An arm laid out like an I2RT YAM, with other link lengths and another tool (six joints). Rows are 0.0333 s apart.
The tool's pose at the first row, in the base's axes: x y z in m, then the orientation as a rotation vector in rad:
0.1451, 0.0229, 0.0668, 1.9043, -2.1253, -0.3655
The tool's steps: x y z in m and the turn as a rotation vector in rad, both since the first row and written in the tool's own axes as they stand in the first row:
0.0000, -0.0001, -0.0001, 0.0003, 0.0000, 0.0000
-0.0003, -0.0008, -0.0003, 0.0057, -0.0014, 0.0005
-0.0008, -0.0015, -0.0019, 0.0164, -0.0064, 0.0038
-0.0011, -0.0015, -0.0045, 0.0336, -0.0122, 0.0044
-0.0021, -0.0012, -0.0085, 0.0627, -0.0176, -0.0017
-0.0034, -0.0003, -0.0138, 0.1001, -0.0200, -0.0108
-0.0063, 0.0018, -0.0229, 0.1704, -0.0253, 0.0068
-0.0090, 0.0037, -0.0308, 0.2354, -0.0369, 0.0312
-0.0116, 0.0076, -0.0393, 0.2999, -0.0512, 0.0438
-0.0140, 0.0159, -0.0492, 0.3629, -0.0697, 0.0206
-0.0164, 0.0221, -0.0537, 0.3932, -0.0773, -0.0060
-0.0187, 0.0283, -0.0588, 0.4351, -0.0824, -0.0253
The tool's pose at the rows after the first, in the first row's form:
0.1452, 0.0229, 0.0669, 1.9045, -2.1255, -0.3652
0.1460, 0.0231, 0.0668, 1.9071, -2.1299, -0.3612
0.1473, 0.0235, 0.0680, 1.9103, -2.1422, -0.3549
0.1482, 0.0238, 0.0704, 1.9201, -2.1563, -0.3435
0.1495, 0.0248, 0.0742, 1.9440, -2.1710, -0.3207
0.1507, 0.0261, 0.0795, 1.9749, -2.1854, -0.2865
0.1523, 0.0291, 0.0886, 1.9922, -2.2434, -0.2140
0.1536, 0.0319, 0.0966, 1.9984, -2.3081, -0.1501
0.1533, 0.0348, 0.1059, 2.0175, -2.3633, -0.0899
0.1494, 0.0380, 0.1180, -2.0470, 2.3490, 0.0407
0.1456, 0.0410, 0.1244, -2.0570, 2.3016, 0.0185
0.1419, 0.0439, 0.1313, -2.0553, 2.2573, -0.0204

